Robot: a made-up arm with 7 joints.
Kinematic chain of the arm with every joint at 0, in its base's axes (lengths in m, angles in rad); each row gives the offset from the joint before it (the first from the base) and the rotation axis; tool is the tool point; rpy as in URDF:
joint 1: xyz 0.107 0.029 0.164 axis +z
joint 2: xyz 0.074 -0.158 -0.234 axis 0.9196 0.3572 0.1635
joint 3: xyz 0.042 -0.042 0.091 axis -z
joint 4: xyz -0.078 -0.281 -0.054 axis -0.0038 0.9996 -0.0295
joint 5: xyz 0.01 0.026 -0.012 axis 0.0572 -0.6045 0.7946
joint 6: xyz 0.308 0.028 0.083 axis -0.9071 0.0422 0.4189
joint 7: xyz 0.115 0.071 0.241 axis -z
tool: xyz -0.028 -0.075 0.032 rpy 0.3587 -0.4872 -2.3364
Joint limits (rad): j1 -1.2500..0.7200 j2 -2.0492..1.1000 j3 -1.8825..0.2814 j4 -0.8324..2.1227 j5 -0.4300..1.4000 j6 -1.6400..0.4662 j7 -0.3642..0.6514
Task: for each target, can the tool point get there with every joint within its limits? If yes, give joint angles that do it. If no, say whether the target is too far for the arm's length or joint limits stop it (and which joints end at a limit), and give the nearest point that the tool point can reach.
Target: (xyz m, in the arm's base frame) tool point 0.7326 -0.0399 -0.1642
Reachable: yes | joints 0.1825 -0.1137 -0.8346 1.2295 0.3674 -0.7746 0.5506
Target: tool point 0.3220 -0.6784 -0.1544
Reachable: yes | joints -0.4834 0.6873 -0.1077 0.2913 0.4242 -0.9488 0.2933
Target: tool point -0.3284 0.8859 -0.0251
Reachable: no: joint limits stop it (at a limit: joint 1, joint 2, joint 4, joint 7) | nearest point -0.0836 0.5640 0.0345 | short by 0.409 m
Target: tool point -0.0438 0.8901 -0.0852
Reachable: no: joint limits stop it (at a limit: joint 1, joint 2, joint 4, joint 5, joint 7) | nearest point 0.0733 0.6478 -0.0368 | short by 0.273 m
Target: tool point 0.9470 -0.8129 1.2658
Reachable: no: too far | nearest point 0.5497 -0.4147 0.5256 | short by 0.930 m
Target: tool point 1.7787 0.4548 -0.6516
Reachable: no: too far | nearest point 0.9512 0.1460 -0.2981 | short by 0.951 m
